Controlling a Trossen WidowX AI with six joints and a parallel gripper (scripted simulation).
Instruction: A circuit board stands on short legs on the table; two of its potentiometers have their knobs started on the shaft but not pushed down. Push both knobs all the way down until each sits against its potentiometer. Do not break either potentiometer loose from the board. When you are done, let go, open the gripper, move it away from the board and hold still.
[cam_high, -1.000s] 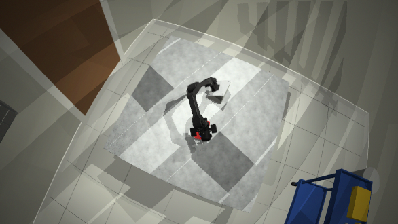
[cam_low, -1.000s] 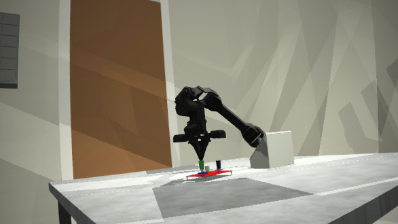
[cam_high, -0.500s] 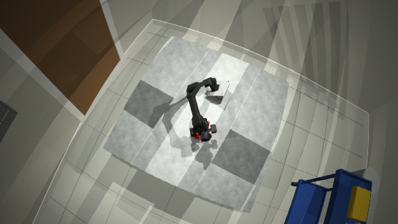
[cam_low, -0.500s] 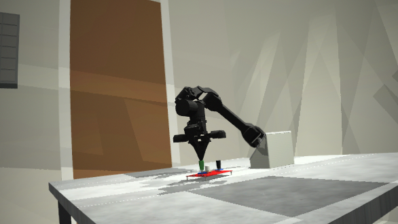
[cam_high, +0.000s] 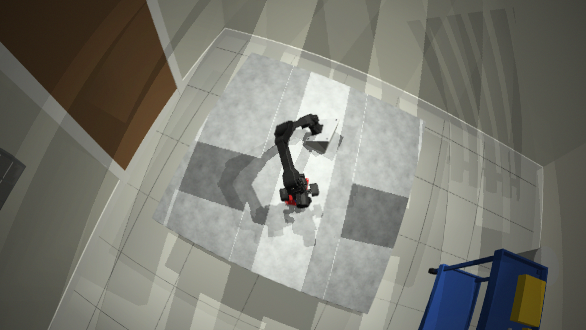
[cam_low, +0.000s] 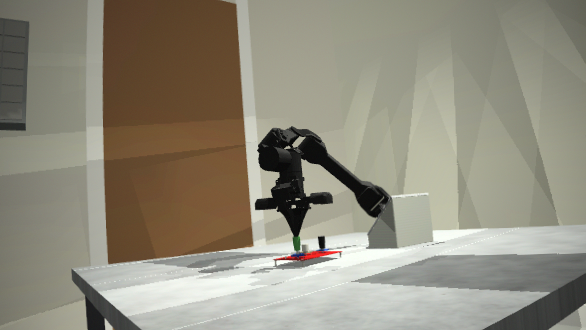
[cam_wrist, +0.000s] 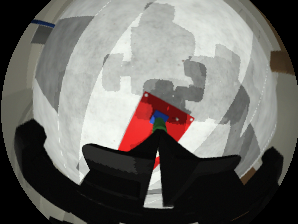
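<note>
My gripper tip is now 20 mm above the green knob. From my gripper tip the other things lie so: black knob 100 mm behind, 20 mm below, 10 mm to the right.
</note>
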